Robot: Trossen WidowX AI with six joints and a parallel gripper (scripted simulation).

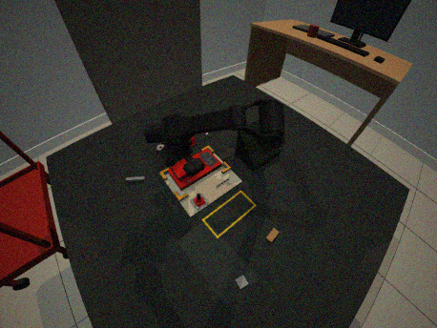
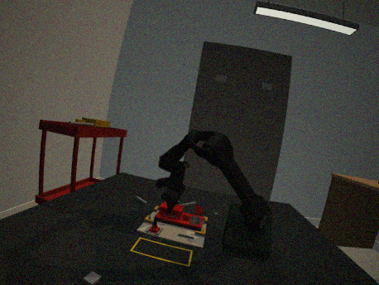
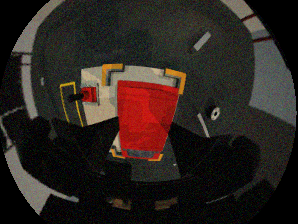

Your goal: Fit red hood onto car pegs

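Now: gripper tip 10 mm below the red hood. From my gripper tip the other things lie so: tan block (130 mm behind, 380 mm to the left, 50 mm below); then grey bar (190 mm ahead, 90 mm to the right, 40 mm below); then grey engine block (30 mm below).
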